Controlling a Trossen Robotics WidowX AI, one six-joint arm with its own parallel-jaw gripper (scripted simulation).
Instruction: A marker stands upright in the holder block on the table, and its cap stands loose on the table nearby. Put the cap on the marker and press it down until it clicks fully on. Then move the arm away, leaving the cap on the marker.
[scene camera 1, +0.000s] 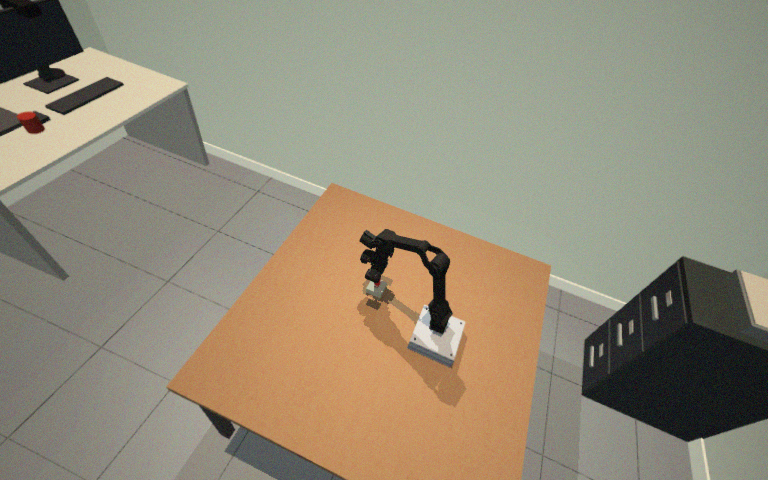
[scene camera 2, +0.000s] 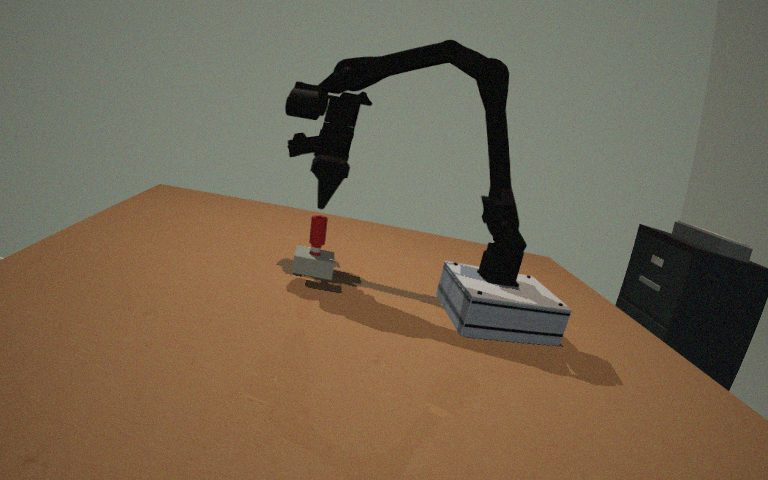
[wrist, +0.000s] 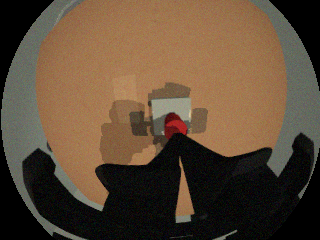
Observation:
My gripper (scene camera 2: 320, 208) is shut and holds nothing.
My gripper is seen too in the wrist view (wrist: 177, 136).

